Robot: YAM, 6 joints.
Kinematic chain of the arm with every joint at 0, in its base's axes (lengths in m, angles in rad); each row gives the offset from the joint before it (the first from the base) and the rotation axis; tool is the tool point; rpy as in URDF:
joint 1: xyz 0 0 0.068 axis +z
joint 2: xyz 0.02 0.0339 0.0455 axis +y
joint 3: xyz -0.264 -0.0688 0 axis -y
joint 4: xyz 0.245 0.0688 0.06 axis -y
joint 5: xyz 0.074 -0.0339 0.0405 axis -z
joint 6: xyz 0.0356 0 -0.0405 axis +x
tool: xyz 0 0 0 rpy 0 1.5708 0
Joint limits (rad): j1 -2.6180..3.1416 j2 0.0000..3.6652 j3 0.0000..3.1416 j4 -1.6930..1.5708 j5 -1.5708..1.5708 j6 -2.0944..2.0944
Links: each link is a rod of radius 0.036 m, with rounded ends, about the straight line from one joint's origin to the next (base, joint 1, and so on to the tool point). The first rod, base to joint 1, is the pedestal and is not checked.
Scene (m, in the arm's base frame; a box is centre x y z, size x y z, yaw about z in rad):
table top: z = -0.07
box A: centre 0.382 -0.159 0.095 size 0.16 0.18 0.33 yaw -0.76
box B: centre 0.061 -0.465 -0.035 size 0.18 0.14 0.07 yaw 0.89
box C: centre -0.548 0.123 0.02 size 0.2 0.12 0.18 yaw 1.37
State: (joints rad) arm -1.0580 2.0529 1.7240 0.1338 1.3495 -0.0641
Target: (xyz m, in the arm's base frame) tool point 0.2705 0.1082 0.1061
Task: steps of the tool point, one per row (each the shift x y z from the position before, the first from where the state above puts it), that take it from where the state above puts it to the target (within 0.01 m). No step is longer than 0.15 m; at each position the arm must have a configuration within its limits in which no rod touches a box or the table.
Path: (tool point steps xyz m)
1: 0.0802 0.0920 0.0274
2: 0.0460 0.1038 0.0217
3: 0.0122 0.1035 0.0161
4: -0.0172 0.0932 0.0100
5: -0.0392 0.0754 0.0042
6: -0.0526 0.0538 -0.0016
7: 0.0428 0.0223 -0.0952
8: 0.0120 0.0047 -0.0977
9: -0.0159 -0.0105 -0.0880

